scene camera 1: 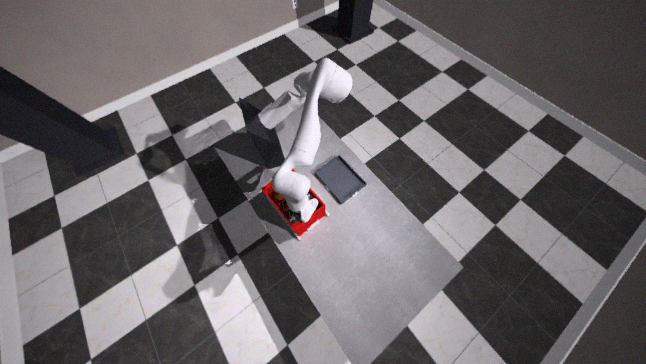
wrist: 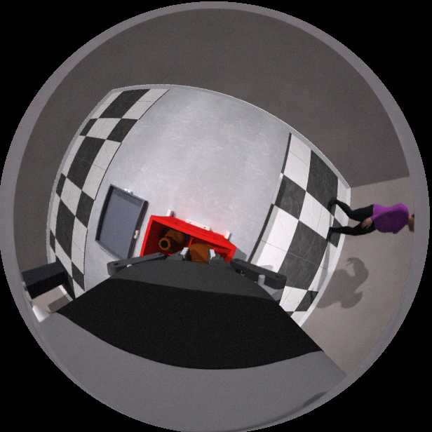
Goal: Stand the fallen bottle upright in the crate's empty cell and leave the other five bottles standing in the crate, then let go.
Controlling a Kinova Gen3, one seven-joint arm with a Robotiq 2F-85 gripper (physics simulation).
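Places are measured from the arm's base along level axes (x right, y ahead, z up), in centimetres.
Pixels of known places: arm's base at its link origin: (scene camera 1: 265, 121).
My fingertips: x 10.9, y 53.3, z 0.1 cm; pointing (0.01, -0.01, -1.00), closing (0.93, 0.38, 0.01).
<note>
Ahead of a thing's pixels: the offset from my fingertips to its top centre. "spot": to the spot under its first point. Level surfaces: height alone.
The red crate @(spot: dx +1.8, dy +1.9, dz -18.2 cm) (scene camera 1: 305, 227) (wrist: 192, 229) stands on the grey surface, below the arm's wrist. My gripper (wrist: 198, 255) is shut on a brown bottle (wrist: 199, 250), which shows between the fingertips inside the crate outline. The arm hides the fingers in the scene view, and how upright this bottle is or how low it sits cannot be told. Another brown bottle (wrist: 172, 237) shows in the crate to the left of the fingers, its round mouth visible. An orange-brown bottle part @(dx +4.0, dy -20.3, dz -9.0 cm) (scene camera 1: 277, 197) shows at the crate's left in the scene view. The other bottles and the cells are mostly hidden.
A dark grey shallow tray @(spot: dx -31.5, dy -11.0, dz -24.8 cm) (scene camera 1: 341, 179) (wrist: 120, 222) lies beside the crate on the grey surface @(dz -25.3 cm) (scene camera 1: 380, 265) (wrist: 200, 150). The white arm (scene camera 1: 309, 127) reaches over the crate. A person in a purple top (wrist: 392, 218) shows at the right of the wrist view. Dark pillars (scene camera 1: 355, 20) stand near the walls.
</note>
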